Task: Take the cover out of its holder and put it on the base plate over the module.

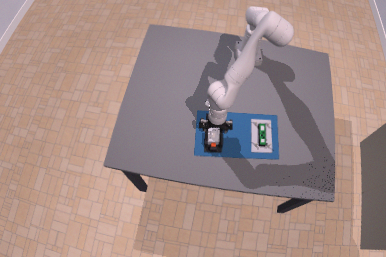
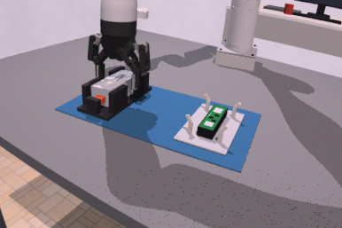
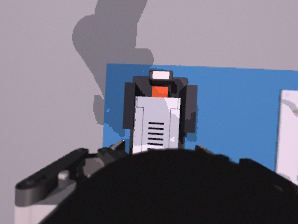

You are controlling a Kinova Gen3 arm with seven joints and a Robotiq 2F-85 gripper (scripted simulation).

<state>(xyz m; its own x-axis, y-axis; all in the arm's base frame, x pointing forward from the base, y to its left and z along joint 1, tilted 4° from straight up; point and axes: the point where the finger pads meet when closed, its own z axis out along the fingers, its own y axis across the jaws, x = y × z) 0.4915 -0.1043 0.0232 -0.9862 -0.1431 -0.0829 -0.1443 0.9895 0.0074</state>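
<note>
Now: the light grey cover 10 mm to the right of my hand and 20 mm below it.
</note>
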